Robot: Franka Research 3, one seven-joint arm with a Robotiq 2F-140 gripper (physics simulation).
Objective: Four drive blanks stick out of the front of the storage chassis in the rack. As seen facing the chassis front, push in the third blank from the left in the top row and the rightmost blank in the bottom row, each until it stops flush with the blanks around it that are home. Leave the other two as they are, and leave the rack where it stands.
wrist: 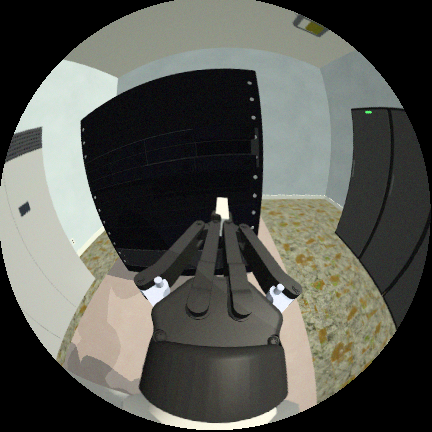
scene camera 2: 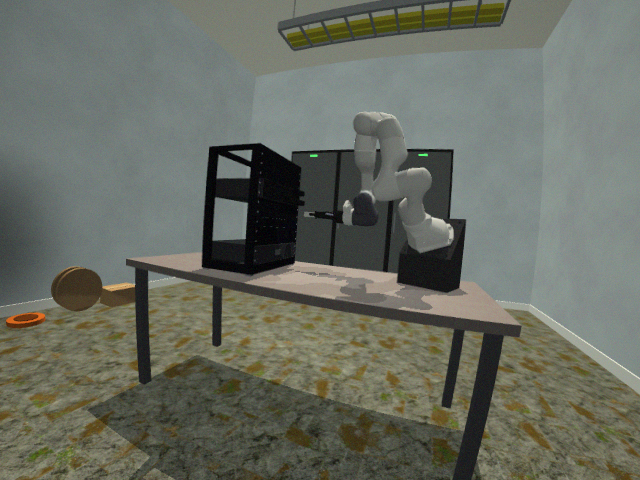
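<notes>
The black rack [scene camera 2: 254, 206] [wrist: 254, 107] stands on the table, its front facing the arm. The storage chassis [scene camera 2: 232, 189] [wrist: 170, 150] is mounted in its upper half. In the scene view, dark drive blanks [scene camera 2: 301, 194] stick out of the front at two heights; how many is too small to tell. In the wrist view the chassis front is very dark, with faint seams, and I cannot tell which blanks stand out. My gripper [scene camera 2: 308, 213] [wrist: 221, 205] is shut and empty. Its pale fingertips point at the rack front, slightly below the protruding blanks, with a small gap in the scene view.
The table [scene camera 2: 330, 299] [wrist: 300, 370] carries the rack and the arm's black base block [scene camera 2: 429, 271]. Another unit [scene camera 2: 276, 251] sits low in the rack. Dark cabinets [scene camera 2: 315, 206] [wrist: 370, 190] stand behind. A wooden box [scene camera 2: 117, 295] and an orange ring [scene camera 2: 12, 321] lie on the floor.
</notes>
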